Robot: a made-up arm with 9 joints.
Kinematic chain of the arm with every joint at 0, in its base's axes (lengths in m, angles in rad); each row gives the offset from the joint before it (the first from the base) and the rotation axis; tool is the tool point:
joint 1: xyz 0 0 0.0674 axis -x
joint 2: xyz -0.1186 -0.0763 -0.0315 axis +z
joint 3: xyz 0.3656 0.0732 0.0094 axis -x
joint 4: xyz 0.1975 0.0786 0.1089 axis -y
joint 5: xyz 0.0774 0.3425 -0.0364 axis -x
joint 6: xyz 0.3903 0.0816 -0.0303 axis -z
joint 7: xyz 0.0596 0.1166 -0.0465 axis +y
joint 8: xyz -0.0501 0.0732 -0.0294 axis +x
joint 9: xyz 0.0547 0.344 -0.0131 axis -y
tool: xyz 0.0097 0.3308 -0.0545
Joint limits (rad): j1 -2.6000..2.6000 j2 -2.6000..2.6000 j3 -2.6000..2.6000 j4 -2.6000..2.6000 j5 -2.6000..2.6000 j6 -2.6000..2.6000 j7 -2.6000..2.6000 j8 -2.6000..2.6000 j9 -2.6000..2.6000
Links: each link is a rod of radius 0.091 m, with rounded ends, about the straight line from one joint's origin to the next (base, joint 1, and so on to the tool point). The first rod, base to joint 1, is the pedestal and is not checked.
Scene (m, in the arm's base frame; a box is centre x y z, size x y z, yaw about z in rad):
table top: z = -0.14
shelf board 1: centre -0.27 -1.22 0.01 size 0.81 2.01 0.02 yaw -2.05
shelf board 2: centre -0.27 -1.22 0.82 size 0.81 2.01 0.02 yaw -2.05
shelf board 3: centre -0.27 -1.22 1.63 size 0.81 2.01 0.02 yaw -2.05
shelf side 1: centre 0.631 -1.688 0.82 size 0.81 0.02 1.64 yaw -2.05
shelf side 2: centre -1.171 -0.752 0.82 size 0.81 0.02 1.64 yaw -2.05
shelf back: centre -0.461 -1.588 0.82 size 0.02 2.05 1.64 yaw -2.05
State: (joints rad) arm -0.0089 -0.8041 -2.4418 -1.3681 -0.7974 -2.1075 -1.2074 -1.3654 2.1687
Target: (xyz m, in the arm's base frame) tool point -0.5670 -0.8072 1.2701
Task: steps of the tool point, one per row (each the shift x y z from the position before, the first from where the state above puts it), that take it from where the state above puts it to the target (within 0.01 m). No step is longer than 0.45 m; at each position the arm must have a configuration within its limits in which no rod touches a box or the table.
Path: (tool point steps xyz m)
1: 0.1679 0.1757 0.0395
2: 0.1146 0.2298 0.0067
3: 0.0612 0.2558 -0.0462
4: -0.1017 -0.1327 0.3062
5: -0.1536 0.0375 0.3092
6: -0.1434 0.1978 0.2430
7: -0.2072 -0.3988 0.0000

